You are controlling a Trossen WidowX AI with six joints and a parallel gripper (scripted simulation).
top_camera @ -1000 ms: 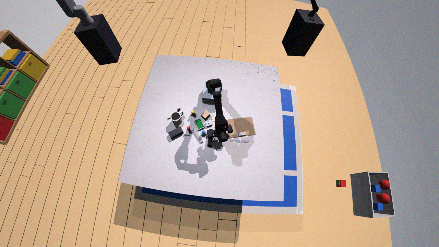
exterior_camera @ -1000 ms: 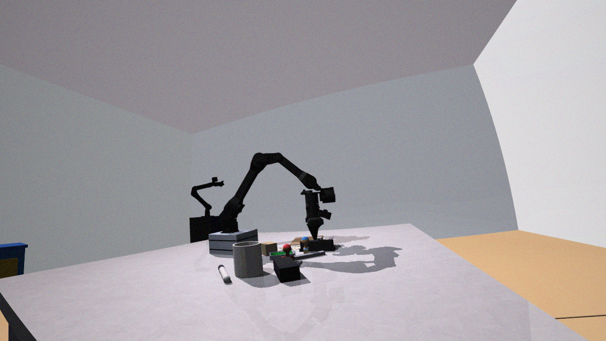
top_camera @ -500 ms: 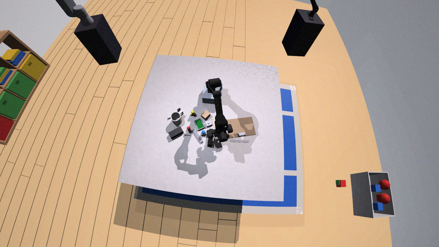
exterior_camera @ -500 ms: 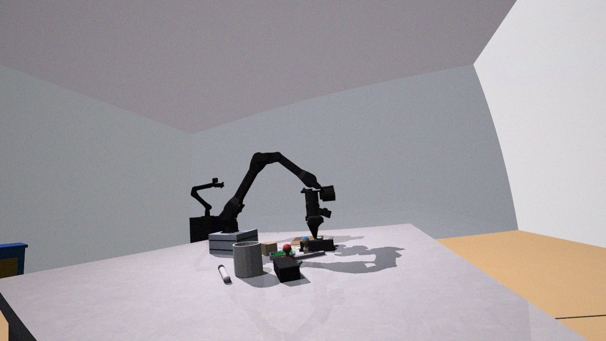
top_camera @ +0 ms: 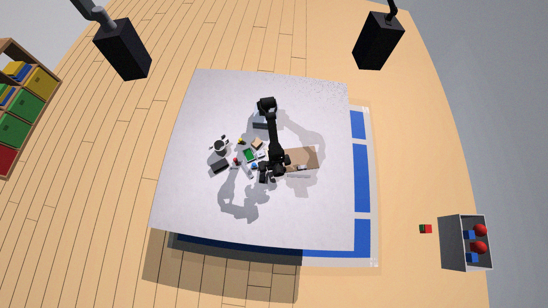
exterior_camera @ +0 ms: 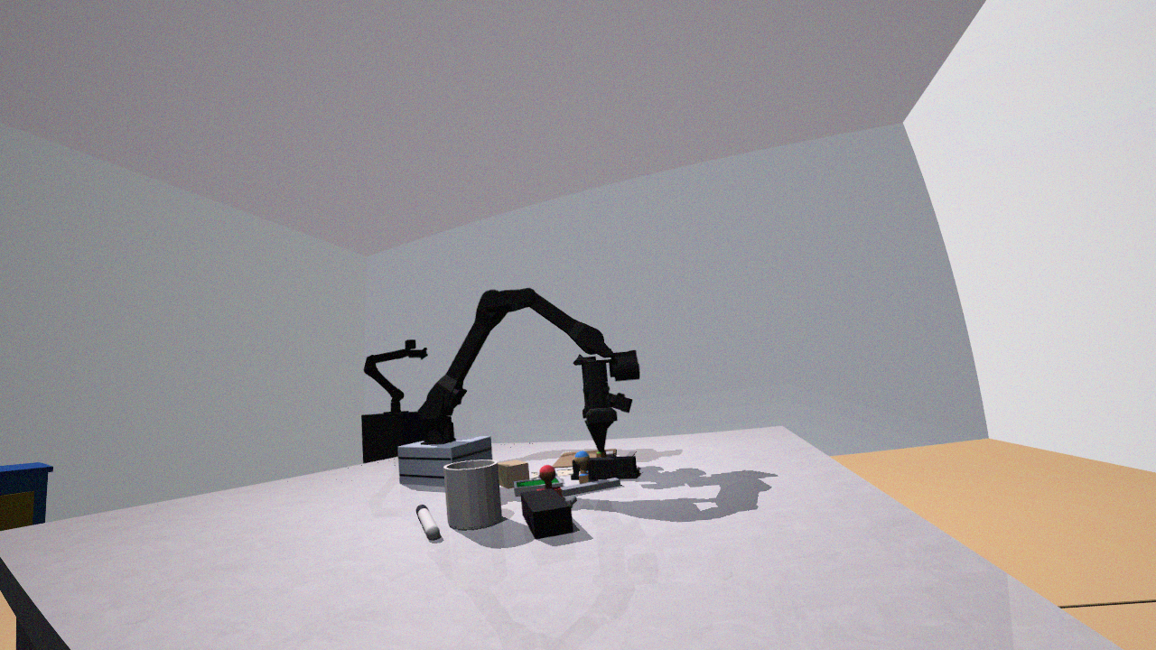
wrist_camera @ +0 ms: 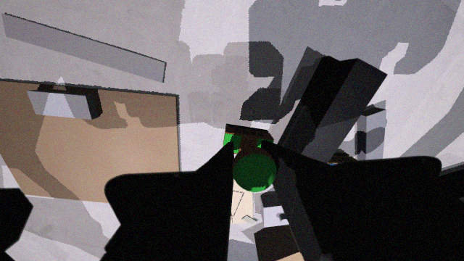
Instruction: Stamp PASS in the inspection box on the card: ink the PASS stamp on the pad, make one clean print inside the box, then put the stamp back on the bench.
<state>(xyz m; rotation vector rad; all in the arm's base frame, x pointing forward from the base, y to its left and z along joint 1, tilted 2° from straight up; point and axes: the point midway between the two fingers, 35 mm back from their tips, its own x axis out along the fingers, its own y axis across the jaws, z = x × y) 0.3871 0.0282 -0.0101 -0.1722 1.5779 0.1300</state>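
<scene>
Right now the green ink pad is 15 cm to the right of my gripper tip, 11 cm behind it and 4 cm below it. The rest, counted from my gripper tip: green-knobbed stamp: right at my gripper tip; cream card: 11 cm behind, 5 cm below; long black bar: 7 cm to the right, 3 cm below, 1 cm ahead.
</scene>
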